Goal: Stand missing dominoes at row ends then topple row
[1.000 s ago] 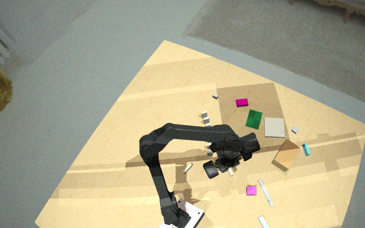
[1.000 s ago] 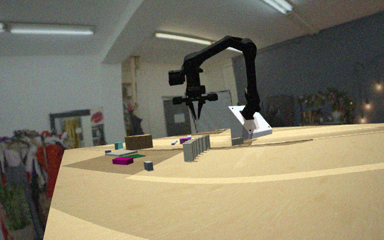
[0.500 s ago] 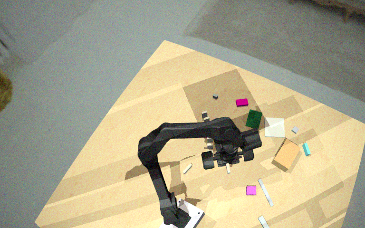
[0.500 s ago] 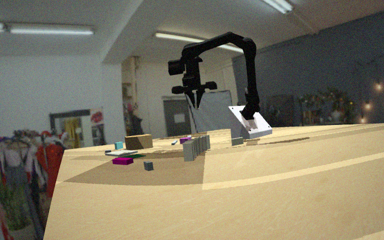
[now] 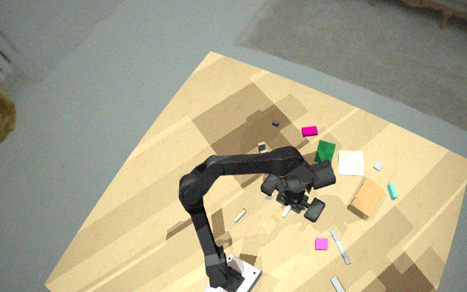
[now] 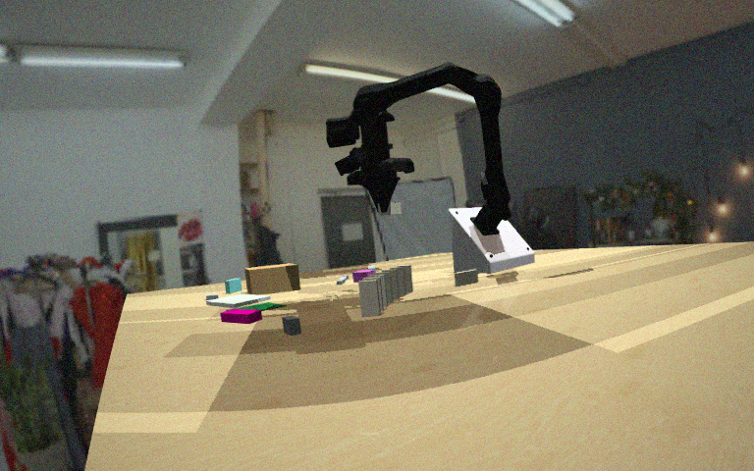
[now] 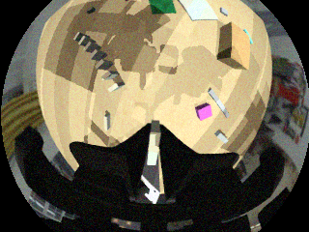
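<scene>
The violet block is 2 cm behind my gripper tip, 15 cm to the right of it and 14 cm below it. From my gripper tip the other things lie so: tan box (20 cm ahead, 21 cm to the right, 13 cm below); then grey bar (21 cm to the right, 15 cm below); then green tile (30 cm ahead, 1 cm to the left, 16 cm below).
</scene>
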